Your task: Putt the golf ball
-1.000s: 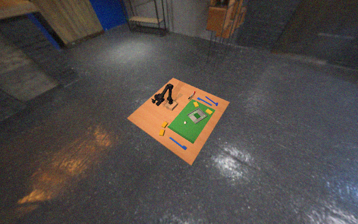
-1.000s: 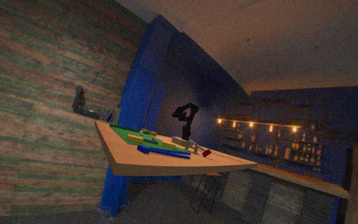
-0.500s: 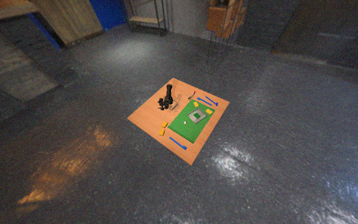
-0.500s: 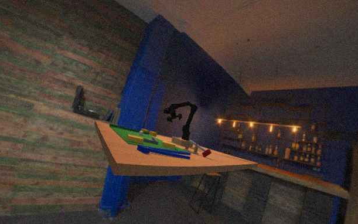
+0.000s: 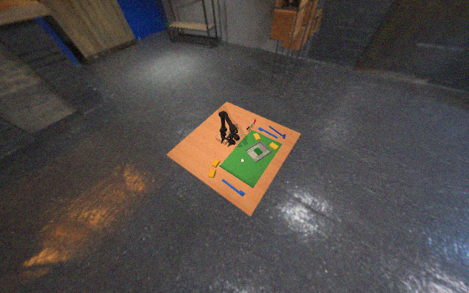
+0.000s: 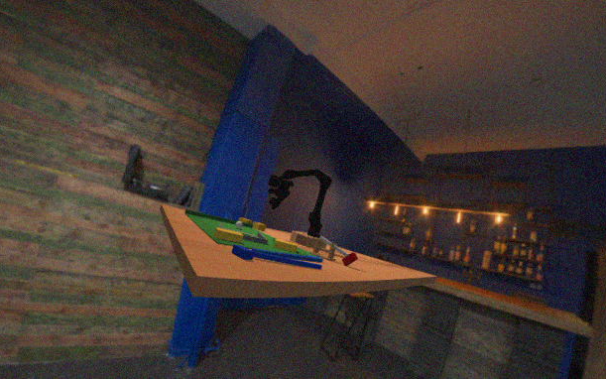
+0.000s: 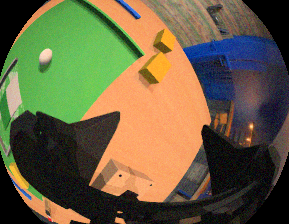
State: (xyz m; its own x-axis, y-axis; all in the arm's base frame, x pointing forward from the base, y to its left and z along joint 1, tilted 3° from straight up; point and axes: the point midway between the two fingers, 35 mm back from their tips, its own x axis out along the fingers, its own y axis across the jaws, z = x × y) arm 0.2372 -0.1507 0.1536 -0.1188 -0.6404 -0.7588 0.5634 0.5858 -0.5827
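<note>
My gripper tip is now 8 cm past the small wooden stand, 54 cm to the right of it and 16 cm above it. Also, from my gripper tip: white golf ball (23 cm ahead, 8 cm to the left, 17 cm below); green mat (24 cm ahead, 23 cm to the left, 19 cm below); putter (10 cm behind, 57 cm to the left, 13 cm below).
</note>
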